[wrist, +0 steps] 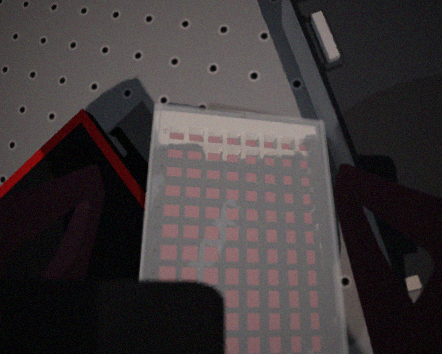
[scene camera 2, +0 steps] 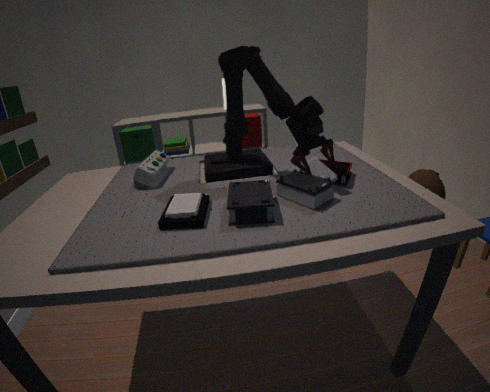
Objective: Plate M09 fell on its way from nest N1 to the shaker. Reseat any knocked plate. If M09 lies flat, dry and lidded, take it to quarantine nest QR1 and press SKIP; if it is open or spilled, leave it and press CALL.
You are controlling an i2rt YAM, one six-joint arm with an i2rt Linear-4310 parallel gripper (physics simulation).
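Places are measured from the arm's base along level axes (x ahead, y left, z up), in millimetres.
Pixels of known places: gripper, between the fingertips: (wrist: 219,177) (scene camera 2: 322,170); arm's base, origin of its link: (scene camera 2: 235,159).
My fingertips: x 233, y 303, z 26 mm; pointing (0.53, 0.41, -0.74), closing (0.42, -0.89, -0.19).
Ahead of a thing's pixels: the offset from my fingertips to its middle. "*": to the spot under its first point.
A clear-lidded plate with pink wells @(19 mm right, 22 mm back, 14 mm down) (wrist: 240,215) (scene camera 2: 321,169) fills the middle of the wrist view; its lid looks on and no spill shows. Its near left part is hidden by a dark gripper part. In the scene view it is a small pale shape between the fingers, and its tilt is hard to tell. My gripper (wrist: 219,177) (scene camera 2: 319,164) is open, one finger on each side of the plate. A black nest with a red rim @(35 mm left, 87 mm back, 34 mm down) (wrist: 114,159) (scene camera 2: 342,163) lies beside the plate. The box with a dark top @(* 73 mm right, 120 mm ahead, 1 mm down) (scene camera 2: 306,186) (wrist: 400,45), probably the shaker, is on the other side.
A dark raised stand (scene camera 2: 250,194) is at the mat's middle. A black nest @(421 mm right, 153 mm ahead, 41 mm down) (scene camera 2: 184,224) holds a white plate @(421 mm right, 153 mm ahead, 25 mm down) (scene camera 2: 185,205). A pale button box @(627 mm right, 169 mm back, 14 mm down) (scene camera 2: 150,172) with coloured buttons stands at the back left. A low shelf (scene camera 2: 192,136) is behind the table.
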